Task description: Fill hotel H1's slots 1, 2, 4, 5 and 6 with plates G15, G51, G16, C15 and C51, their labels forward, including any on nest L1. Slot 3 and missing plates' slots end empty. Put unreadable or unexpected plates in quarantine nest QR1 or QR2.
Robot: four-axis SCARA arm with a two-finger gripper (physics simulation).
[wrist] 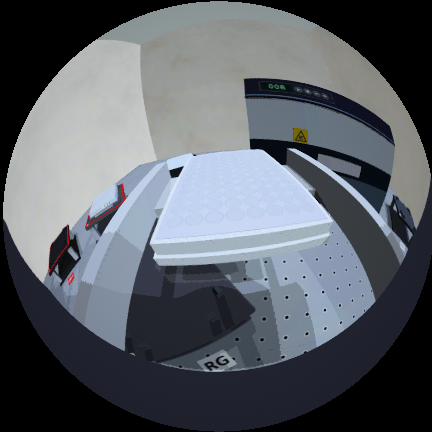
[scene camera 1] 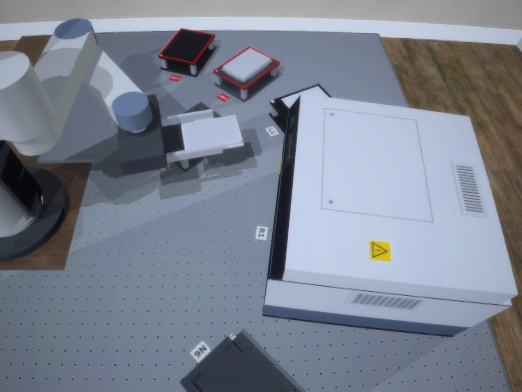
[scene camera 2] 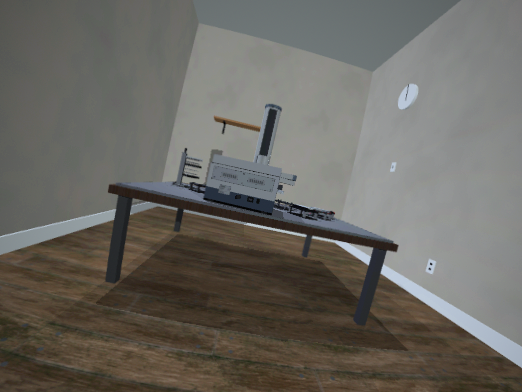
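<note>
My gripper is shut on a white well plate, level between its two fingers. The plate edge facing the wrist camera shows no readable label. It is above the dark nest labelled RG; from these views I cannot tell the gap. A red-rimmed quarantine nest bears a white plate. The other red-rimmed nest is bare. Nest L1 bears a white thing, partly hidden. The hotel stands at the table's left; its slots are too small to read.
A large white instrument stands right of the gripper, its front near L1 and the R1 label. A dark nest marked N6 lies at the front. The arm's column rises behind the instrument.
</note>
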